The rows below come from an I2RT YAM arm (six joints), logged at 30 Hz.
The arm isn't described. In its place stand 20 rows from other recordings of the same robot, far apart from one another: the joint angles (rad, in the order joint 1, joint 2, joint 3, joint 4, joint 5, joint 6), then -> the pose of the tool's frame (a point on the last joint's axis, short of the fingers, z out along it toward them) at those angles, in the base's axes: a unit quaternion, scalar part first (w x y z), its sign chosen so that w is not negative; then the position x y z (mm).
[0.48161 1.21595 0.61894 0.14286 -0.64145 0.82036] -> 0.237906 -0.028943 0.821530 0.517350 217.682 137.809 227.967
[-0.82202 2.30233 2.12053 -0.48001 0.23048 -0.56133] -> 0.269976 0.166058 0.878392 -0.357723 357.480 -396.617 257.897
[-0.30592 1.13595 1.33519 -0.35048 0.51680 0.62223] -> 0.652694 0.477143 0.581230 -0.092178 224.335 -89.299 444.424
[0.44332 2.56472 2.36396 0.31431 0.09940 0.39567] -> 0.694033 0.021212 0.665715 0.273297 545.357 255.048 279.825
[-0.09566 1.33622 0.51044 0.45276 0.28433 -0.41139] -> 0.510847 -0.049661 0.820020 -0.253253 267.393 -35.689 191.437
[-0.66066 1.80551 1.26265 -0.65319 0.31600 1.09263] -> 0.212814 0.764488 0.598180 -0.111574 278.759 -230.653 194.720
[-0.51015 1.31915 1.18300 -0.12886 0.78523 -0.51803] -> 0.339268 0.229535 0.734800 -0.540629 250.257 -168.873 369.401
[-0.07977 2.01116 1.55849 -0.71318 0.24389 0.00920] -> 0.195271 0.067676 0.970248 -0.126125 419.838 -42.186 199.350
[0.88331 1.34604 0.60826 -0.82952 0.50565 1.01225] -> 0.204132 0.062814 0.966169 -0.144579 129.572 130.627 145.317
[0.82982 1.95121 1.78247 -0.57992 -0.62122 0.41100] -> 0.146677 -0.300908 0.828371 0.449156 285.118 342.342 306.558
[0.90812 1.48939 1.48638 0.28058 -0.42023 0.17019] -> 0.605329 -0.367773 0.489545 0.508592 201.503 281.812 465.073
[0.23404 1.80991 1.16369 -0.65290 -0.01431 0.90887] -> 0.110067 0.327077 0.935218 0.079204 334.178 80.195 164.784
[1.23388 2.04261 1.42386 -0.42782 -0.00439 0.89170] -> 0.124194 -0.165001 0.951644 0.227430 141.745 405.147 160.549
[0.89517 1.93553 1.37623 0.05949 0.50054 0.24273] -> 0.531240 -0.147309 0.829779 0.086897 292.273 337.361 230.564
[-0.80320 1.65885 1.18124 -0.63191 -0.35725 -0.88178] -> 0.278825 -0.078217 0.955696 -0.052758 242.391 -233.250 221.016
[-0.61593 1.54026 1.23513 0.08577 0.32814 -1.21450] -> 0.275148 -0.129342 0.765681 -0.566830 294.372 -222.407 337.569
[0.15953 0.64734 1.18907 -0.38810 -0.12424 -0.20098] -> 0.758495 -0.162816 0.630530 0.024686 94.503 19.674 467.176
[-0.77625 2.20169 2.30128 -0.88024 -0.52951 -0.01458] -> 0.435832 0.237614 0.864421 0.079794 360.771 -329.029 337.044
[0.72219 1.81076 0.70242 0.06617 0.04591 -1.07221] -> 0.253330 -0.750501 0.606666 -0.067293 226.942 197.748 82.834
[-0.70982 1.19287 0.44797 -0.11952 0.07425 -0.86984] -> 0.218593 -0.062142 0.935655 -0.270010 160.933 -141.758 153.596
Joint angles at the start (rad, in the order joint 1, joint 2, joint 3, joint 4, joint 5, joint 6): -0.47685 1.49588 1.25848 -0.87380 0.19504 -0.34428
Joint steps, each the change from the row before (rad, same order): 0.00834 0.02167 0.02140 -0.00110 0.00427 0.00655; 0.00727 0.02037 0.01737 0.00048 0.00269 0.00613; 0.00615 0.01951 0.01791 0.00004 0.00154 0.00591; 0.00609 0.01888 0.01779 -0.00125 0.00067 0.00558; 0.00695 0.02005 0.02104 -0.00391 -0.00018 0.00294; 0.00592 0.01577 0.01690 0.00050 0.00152 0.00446; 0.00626 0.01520 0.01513 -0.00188 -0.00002 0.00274; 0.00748 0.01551 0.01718 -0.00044 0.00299 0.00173; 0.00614 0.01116 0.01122 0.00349 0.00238 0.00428; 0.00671 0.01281 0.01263 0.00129 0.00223 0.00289; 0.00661 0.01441 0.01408 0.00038 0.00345 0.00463; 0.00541 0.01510 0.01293 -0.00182 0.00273 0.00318; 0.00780 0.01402 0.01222 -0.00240 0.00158 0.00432; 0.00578 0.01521 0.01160 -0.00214 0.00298 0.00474
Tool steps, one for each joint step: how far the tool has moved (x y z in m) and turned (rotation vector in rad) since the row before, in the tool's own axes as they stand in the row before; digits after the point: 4 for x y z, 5 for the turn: -0.0058 0.0009 0.0017 0.00058 0.00008 -0.00105; -0.0050 0.0011 0.0024 -0.00087 0.00093 -0.00077; -0.0049 0.0008 0.0021 -0.00123 0.00002 0.00018; -0.0047 0.0009 0.0020 -0.00227 0.00049 -0.00026; -0.0052 0.0011 0.0017 -0.00354 0.00051 -0.00378; -0.0045 0.0008 0.0013 -0.00017 -0.00287 -0.00043; -0.0039 0.0013 0.0015 -0.00284 -0.00012 -0.00318; -0.0046 0.0014 0.0011 0.00054 -0.00254 -0.00461; -0.0035 0.0013 0.0010 0.00111 -0.00450 -0.00038; -0.0037 0.0015 0.0013 0.00002 -0.00246 -0.00277; -0.0039 0.0015 0.0016 0.00091 -0.00110 -0.00116; -0.0033 0.0014 0.0022 -0.00048 0.00283 -0.00243; -0.0033 0.0023 0.0018 -0.00246 0.00194 -0.00346; -0.0030 0.0018 0.0026 -0.00078 0.00442 -0.00162
